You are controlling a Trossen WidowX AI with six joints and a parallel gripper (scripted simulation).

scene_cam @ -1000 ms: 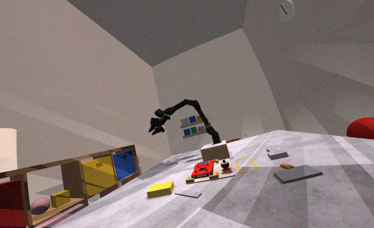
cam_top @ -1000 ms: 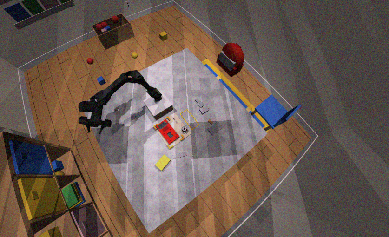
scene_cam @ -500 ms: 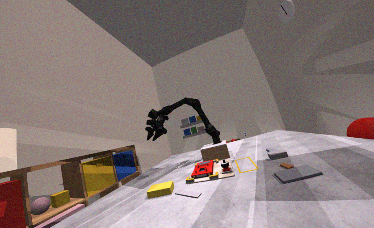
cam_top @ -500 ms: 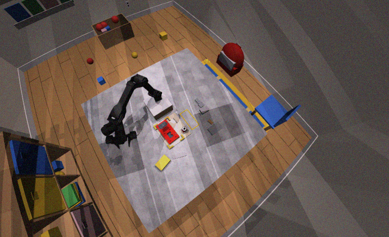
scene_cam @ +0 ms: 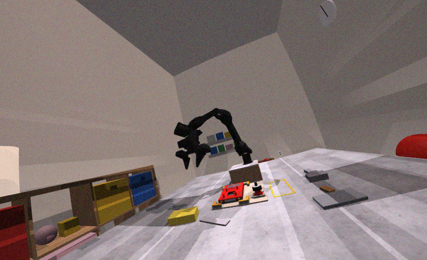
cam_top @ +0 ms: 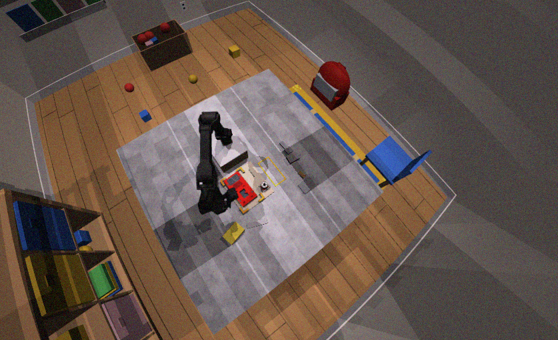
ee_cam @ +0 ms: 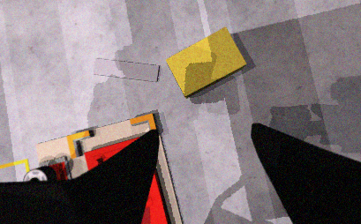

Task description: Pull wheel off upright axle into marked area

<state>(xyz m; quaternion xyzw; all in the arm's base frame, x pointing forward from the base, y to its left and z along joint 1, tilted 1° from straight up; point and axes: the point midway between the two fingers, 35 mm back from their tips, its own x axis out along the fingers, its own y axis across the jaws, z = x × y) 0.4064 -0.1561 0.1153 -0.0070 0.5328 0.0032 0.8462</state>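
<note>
The wheel is 8 cm behind my gripper tip, 26 cm to the left of it and 15 cm below it. Round my gripper tip: yellow block: 10 cm ahead, 2 cm to the right, 17 cm below; orange block: 5 cm behind, 50 cm to the left, 18 cm below; upright axle: 7 cm behind, 26 cm to the left, 15 cm below.
</note>
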